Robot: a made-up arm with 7 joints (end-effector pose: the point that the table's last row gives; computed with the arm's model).
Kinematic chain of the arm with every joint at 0, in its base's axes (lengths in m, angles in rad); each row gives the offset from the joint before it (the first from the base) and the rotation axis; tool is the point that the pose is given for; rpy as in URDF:
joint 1: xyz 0 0 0.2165 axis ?
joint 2: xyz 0 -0.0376 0.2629 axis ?
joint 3: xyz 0 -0.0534 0.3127 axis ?
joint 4: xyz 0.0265 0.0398 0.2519 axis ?
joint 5: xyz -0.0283 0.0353 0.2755 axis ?
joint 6: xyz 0 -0.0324 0.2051 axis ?
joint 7: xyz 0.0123 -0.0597 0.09 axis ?
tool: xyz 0 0 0 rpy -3.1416 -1.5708 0
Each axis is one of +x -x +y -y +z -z.
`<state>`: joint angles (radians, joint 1 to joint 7).
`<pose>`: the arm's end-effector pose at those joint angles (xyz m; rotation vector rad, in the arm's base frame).
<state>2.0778 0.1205 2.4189 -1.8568 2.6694 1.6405 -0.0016</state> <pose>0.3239 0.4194 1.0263 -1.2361 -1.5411 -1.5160</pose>
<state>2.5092 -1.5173 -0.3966 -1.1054 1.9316 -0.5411 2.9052</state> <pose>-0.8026 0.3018 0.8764 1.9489 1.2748 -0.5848</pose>
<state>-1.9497 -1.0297 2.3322 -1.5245 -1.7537 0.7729 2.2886</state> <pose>-0.7375 -0.2956 0.5029 2.6488 0.8601 -0.4272</pose>
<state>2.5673 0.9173 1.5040 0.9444 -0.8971 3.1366 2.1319</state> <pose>0.4889 -0.5424 1.0081 2.4652 -0.4534 1.7775</pose>
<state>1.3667 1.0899 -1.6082 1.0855 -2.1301 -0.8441 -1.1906</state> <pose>0.3451 -0.9034 0.9541 2.6633 -0.0317 -1.5588</pose>
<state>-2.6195 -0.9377 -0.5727 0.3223 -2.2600 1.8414 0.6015</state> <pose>-0.8256 -0.4827 0.9040 1.5743 -0.4295 -1.3737</pose>
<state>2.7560 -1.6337 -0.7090 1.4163 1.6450 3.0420 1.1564</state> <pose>-0.3766 0.4993 0.0834 -0.9869 0.0606 -0.6454</pose>
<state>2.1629 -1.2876 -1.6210 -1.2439 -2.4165 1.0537 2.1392</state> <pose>-0.7350 0.3921 0.4681 1.4205 -0.1372 -1.2278</pose>
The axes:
joint 1: +z
joint 2: -y
joint 3: +z
joint 4: +y
joint 5: +z
joint 6: -y
joint 7: +x

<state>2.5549 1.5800 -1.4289 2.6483 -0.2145 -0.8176 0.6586</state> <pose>0.2634 0.2454 0.4847 1.1794 1.9263 -1.6165</pose>
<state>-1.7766 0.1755 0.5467 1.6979 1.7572 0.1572 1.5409</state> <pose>0.2085 -0.4226 0.9820 -0.1606 1.4652 0.1158</pose>
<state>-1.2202 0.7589 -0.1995 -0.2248 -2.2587 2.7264 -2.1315</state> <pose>-0.1506 0.7083 1.0980 -0.9591 -0.1631 -2.8914</pose>
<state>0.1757 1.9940 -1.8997 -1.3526 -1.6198 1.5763 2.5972</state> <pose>-0.6823 0.1915 0.5377 -1.4165 -0.0254 0.8358</pose>
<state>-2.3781 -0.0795 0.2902 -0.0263 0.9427 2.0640 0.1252</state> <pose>-0.1680 0.0243 1.4875 -0.5066 0.2945 2.0592</pose>
